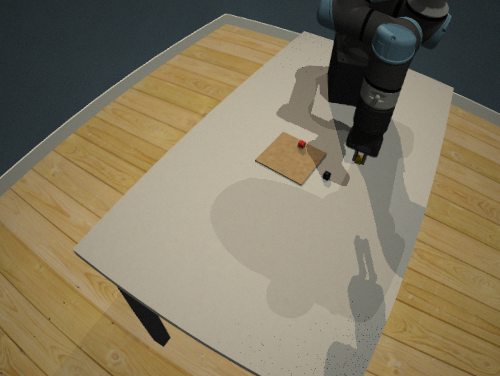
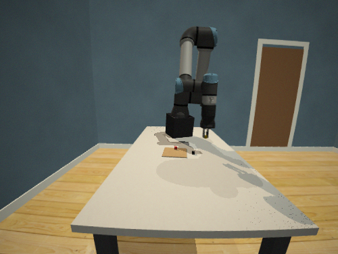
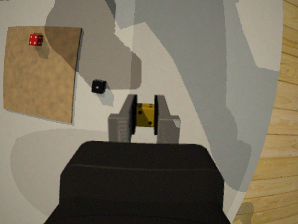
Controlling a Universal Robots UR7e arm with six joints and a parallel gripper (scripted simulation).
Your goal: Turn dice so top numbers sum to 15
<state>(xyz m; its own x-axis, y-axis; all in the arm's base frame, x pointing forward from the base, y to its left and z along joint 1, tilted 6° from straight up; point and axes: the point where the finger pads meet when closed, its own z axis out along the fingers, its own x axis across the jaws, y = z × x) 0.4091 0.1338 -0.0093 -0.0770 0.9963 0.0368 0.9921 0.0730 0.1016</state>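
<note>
Now: the black die 6 cm to the right of my hand and 11 cm below it. Also, from my hand: yellow die (1 cm ahead, 1 cm below); red die (6 cm behind, 17 cm to the right, 11 cm below); brown mat (1 cm behind, 17 cm to the right, 12 cm below).
</note>
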